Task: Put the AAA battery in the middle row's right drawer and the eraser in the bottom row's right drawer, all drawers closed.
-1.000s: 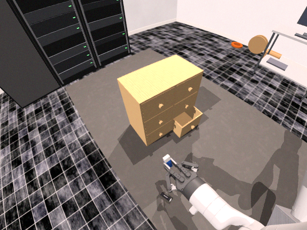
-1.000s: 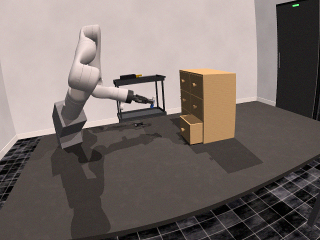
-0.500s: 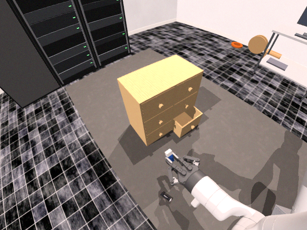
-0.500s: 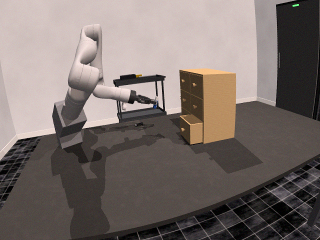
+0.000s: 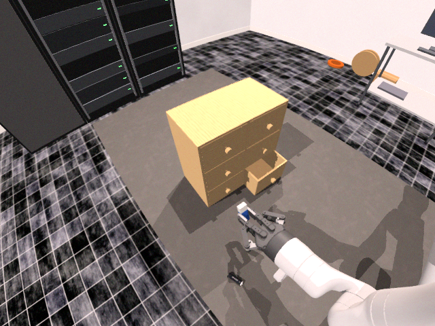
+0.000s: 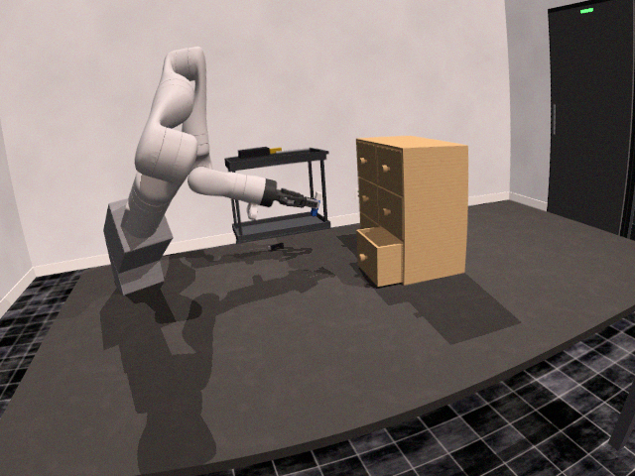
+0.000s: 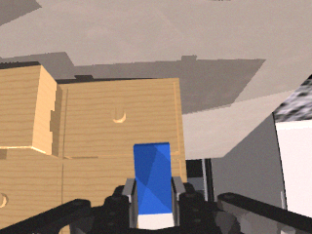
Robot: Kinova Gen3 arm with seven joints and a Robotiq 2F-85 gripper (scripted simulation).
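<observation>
The green AAA battery is 21 cm to the right of my hand, 21 cm ahead of it and 4 cm below it. Round my hand: dark AAA battery: 15 cm below, 13 cm to the left, 8 cm behind; white eraser: 2 cm ahead.
</observation>
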